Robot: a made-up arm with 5 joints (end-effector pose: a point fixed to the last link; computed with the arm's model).
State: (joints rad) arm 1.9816 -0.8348 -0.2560 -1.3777 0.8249
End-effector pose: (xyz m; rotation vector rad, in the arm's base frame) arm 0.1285 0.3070 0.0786 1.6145 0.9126 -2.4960
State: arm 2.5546 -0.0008 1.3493 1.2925 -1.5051
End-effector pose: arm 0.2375 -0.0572 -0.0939 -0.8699 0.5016 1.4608
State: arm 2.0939 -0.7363 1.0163 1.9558 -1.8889
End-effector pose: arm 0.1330 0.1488 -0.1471 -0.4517 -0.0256 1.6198
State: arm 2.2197 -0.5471 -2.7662 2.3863 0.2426
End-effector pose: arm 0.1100 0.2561 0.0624 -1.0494 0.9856 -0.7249
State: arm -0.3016 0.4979 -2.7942 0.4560 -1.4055
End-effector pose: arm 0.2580 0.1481 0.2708 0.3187 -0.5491 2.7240
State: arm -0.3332 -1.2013 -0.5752 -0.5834 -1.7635
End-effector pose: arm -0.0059 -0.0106 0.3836 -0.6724 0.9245 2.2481
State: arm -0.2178 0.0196 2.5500 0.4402 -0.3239
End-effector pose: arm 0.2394 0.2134 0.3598 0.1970 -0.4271 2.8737
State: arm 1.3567 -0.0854 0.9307 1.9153 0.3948
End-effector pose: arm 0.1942 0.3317 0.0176 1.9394 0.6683 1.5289
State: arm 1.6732 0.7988 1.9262 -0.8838 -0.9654
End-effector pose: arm 0.3909 0.1829 -0.0349 -0.3231 -0.1869 2.8204
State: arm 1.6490 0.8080 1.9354 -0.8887 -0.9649
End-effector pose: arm 0.3908 0.1871 -0.0319 -0.3145 -0.2146 2.8159
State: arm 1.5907 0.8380 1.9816 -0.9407 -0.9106
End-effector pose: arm 0.3879 0.1969 -0.0249 -0.2623 -0.2121 2.8457
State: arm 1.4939 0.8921 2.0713 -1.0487 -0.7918
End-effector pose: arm 0.3809 0.2127 -0.0123 -0.1631 -0.1795 2.9208
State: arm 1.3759 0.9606 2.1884 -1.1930 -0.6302
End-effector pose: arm 0.3704 0.2313 0.0053 -0.0477 -0.1378 3.0330
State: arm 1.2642 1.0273 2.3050 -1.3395 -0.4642
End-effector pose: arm 0.3589 0.2477 0.0250 -0.0413 0.1047 -3.1217
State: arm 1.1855 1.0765 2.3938 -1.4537 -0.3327
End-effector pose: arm 0.3499 0.2582 0.0411 -0.0795 0.0768 -3.0188
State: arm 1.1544 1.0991 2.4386 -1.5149 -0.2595
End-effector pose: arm 0.3454 0.2619 0.0486 -0.0866 0.0492 -2.9623
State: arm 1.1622 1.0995 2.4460 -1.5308 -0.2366
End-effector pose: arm 0.3447 0.2610 0.0479 -0.0841 0.0148 -2.9472
